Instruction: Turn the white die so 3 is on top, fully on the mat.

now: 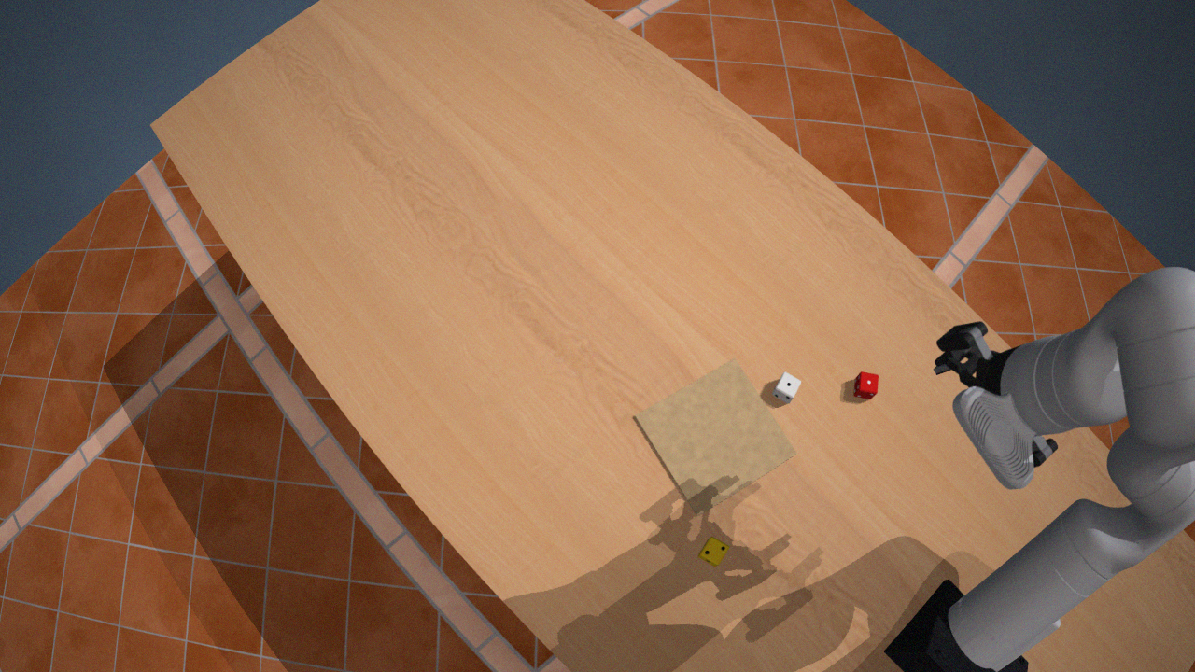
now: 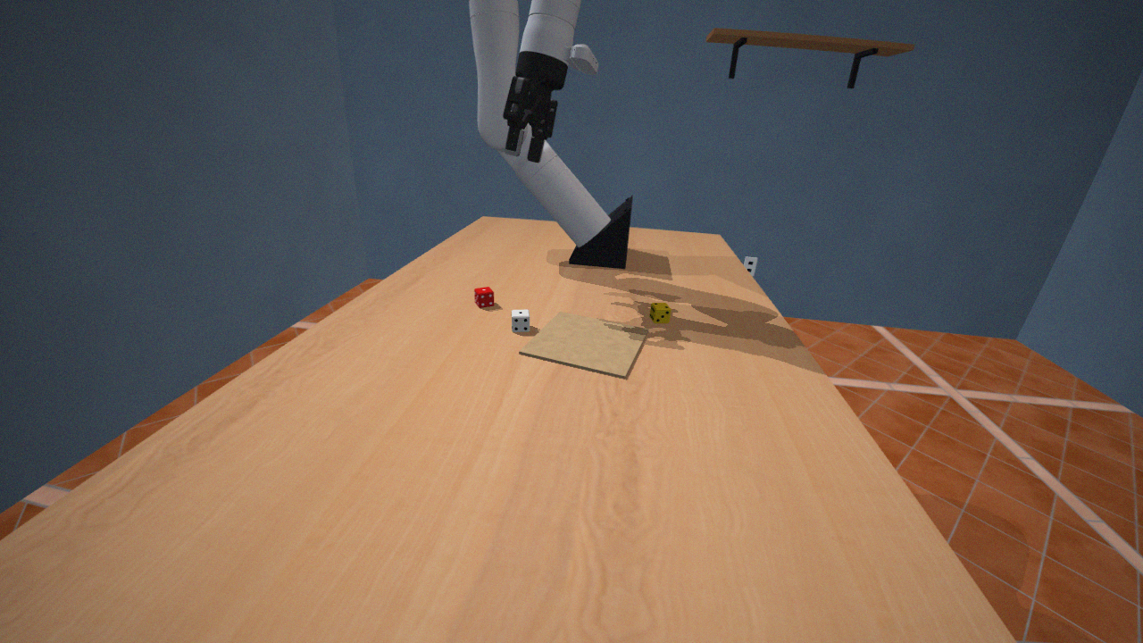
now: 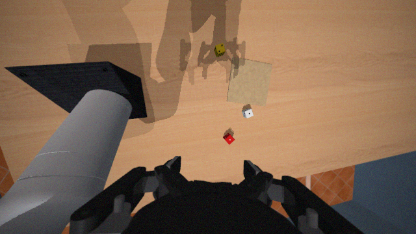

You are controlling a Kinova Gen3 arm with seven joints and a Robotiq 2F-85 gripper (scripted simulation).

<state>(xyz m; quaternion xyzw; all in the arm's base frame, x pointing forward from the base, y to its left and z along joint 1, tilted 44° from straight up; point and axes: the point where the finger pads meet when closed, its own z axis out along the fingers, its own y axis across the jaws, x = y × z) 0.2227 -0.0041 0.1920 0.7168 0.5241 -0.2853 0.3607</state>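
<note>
The red die is 8 cm ahead of my hand, 6 cm to the right of it and 21 cm below it. Also, from my hand: white die 16 cm ahead, 1 cm to the left, 21 cm below; then tan mat 20 cm ahead, 11 cm to the left, 22 cm below; then yellow die 12 cm ahead, 22 cm to the left, 21 cm below.
</note>
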